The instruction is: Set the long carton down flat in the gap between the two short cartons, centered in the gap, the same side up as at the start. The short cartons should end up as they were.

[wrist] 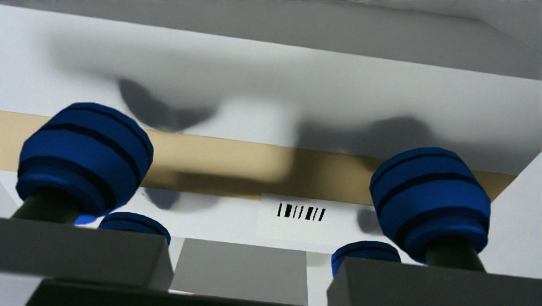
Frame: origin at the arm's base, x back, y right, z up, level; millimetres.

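Where they show: hand, tool point: (257, 211).
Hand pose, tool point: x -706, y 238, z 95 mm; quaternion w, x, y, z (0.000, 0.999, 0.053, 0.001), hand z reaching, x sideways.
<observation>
Each offset is from my tool point to the centre of the thing. "spot": to the spot under its first point.
A long white carton {dx -13, dy -1, dz -78 mm} (215, 220) with a tan tape strip along it and a barcode label fills much of the wrist view. It runs from the left edge towards the right, with the taped, labelled face towards the camera. My gripper (257, 200) has four blue suction cups, two large in front and two partly hidden behind the grey bracket. The cups are over the carton's face, and their shadows fall on it apart from the cups, so they look clear of it and hold nothing. Which surfaces belong to the short cartons cannot be told.
A grey surface lies beyond the carton's upper edge, with a corner at the top right. A pale surface lies beyond its right end. A grey patch {spot: dx +12, dy -188, dz -60 mm} (240, 270) shows between the gripper's brackets at the bottom.
</observation>
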